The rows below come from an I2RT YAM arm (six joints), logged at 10 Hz.
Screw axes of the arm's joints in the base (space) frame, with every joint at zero. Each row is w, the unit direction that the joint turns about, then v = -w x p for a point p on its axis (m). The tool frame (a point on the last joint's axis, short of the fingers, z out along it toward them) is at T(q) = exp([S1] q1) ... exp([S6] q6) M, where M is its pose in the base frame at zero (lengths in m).
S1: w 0 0 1 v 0.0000 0.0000 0.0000
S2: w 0 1 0 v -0.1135 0.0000 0.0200
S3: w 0 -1 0 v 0.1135 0.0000 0.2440
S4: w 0 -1 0 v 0.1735 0.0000 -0.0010
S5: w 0 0 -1 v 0.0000 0.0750 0.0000
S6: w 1 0 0 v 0.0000 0.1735 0.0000
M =
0 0 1 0.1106
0 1 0 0.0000
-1 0 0 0.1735
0 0 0 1
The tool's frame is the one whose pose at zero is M.
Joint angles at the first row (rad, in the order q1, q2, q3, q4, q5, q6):
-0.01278 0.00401 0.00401 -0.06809 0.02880 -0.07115
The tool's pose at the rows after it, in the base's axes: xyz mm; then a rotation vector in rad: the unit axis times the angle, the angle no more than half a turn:
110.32 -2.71 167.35 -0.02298 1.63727 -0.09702
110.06 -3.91 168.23 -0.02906 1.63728 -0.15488
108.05 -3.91 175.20 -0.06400 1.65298 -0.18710
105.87 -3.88 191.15 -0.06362 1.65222 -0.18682
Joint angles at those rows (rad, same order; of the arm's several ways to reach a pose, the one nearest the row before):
-0.01282 0.00406 0.00399 -0.06573 0.03639 -0.07496
-0.01277 0.00401 0.00706 -0.06771 0.07039 -0.11425
-0.01275 0.00969 0.04218 -0.11279 0.07118 -0.15583
-0.01272 0.03950 0.10508 -0.14512 0.07120 -0.15545

